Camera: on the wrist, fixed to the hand. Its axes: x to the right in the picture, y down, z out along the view.
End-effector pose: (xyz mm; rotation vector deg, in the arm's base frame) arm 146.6 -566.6 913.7 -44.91 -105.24 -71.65
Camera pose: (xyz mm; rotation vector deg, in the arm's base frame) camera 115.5 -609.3 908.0 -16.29 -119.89 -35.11
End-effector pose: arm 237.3 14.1 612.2 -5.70 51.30 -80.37
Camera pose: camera 184.3 11.1 610.4 23.30 23.86 -99.74
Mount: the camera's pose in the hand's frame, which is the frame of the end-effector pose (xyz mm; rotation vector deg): 8.4 -42.2 -31.2 38.85 2.62 -5.84
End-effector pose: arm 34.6 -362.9 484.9 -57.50 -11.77 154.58
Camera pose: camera 56.9 -318.8 465.5 -45.97 34.88 135.38
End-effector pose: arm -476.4 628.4 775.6 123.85 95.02 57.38
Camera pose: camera -527.4 643.3 777.9 -116.54 -114.52 -24.08
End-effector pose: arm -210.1 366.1 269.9 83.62 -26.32 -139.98
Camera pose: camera -188.8 397.4 232.6 -92.74 68.42 125.50
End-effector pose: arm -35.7 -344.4 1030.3 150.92 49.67 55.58
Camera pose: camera -70.0 -305.7 1042.7 -137.06 -69.60 -36.47
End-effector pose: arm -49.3 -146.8 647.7 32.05 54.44 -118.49
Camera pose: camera -85.8 -108.8 641.2 52.55 15.83 -141.52
